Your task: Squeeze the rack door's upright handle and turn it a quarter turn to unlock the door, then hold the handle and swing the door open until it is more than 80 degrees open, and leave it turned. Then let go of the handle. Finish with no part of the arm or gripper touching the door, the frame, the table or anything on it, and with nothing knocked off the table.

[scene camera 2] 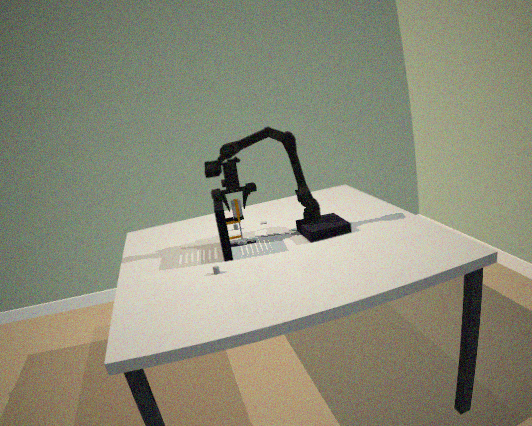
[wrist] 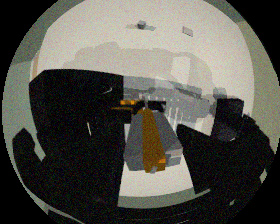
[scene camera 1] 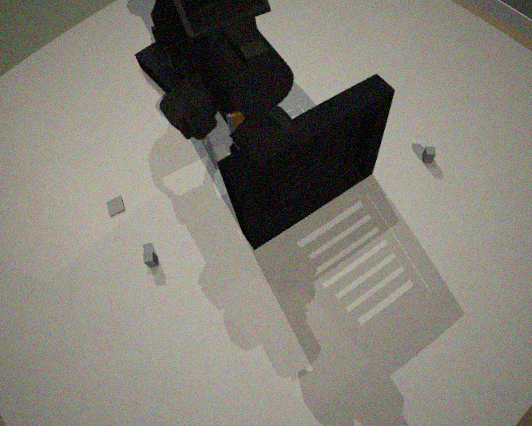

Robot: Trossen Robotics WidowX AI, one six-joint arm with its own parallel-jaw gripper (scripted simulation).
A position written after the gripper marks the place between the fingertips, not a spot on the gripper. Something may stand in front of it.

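A handle (wrist: 153, 158) is visible. The gripper (scene camera 1: 242, 137), seen also in the wrist view (wrist: 149, 127), is open and holds nothing.
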